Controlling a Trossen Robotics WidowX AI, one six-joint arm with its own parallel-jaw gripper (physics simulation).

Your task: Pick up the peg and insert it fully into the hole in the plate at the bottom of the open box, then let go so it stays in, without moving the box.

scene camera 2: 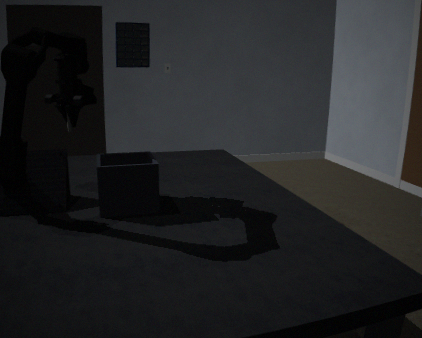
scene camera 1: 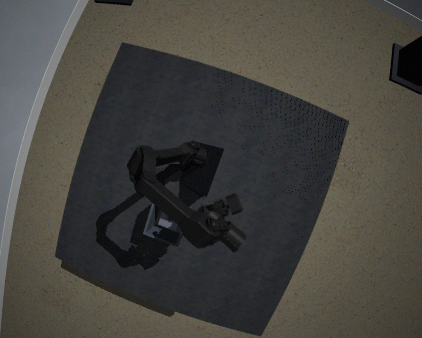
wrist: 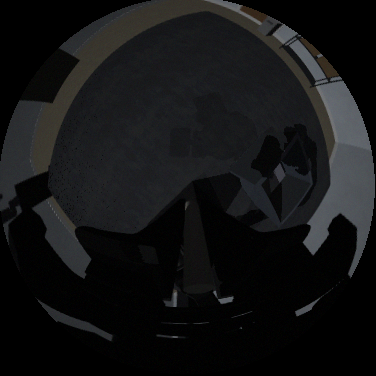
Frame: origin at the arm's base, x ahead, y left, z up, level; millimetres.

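Seen in the pictures: gripper, fingertip midpoint: [scene camera 2: 72,126] [wrist: 192,203]; arm's base, origin of the base link: [scene camera 2: 14,181] [scene camera 1: 203,156].
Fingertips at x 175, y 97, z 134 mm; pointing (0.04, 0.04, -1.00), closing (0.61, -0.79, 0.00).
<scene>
Offsets run from my fingertips to a thing's top centre. Level surfaces: height alone.
My gripper [scene camera 2: 70,120] [wrist: 192,203] is shut on the peg @[dy -6, dx -8, dz +67 mm] [scene camera 2: 69,128] [wrist: 198,255], a slim grey rod that points down from between the fingers. It hangs high above the table, clearly above rim height and to the left of the open box @[dy -175, dx +139, dz -72 mm] [scene camera 2: 129,190] in scene camera 2. The box also shows in scene camera 1 [scene camera 1: 150,221], partly under the arm, and at the right in the wrist view [wrist: 260,196]. It stands upright, dark grey-blue, with a pale lit patch inside. The hole in its bottom plate cannot be made out. In scene camera 1 the fingertips are hidden from above.
The dark table @[dz -210 mm] [scene camera 1: 200,90] [scene camera 2: 200,300] [wrist: 125,125] carries the box and the arm. A dark block [scene camera 1: 206,175] [scene camera 2: 50,180] stands beside the arm's base, left of the box in scene camera 2. The arm's shadow falls across the box and table.
</scene>
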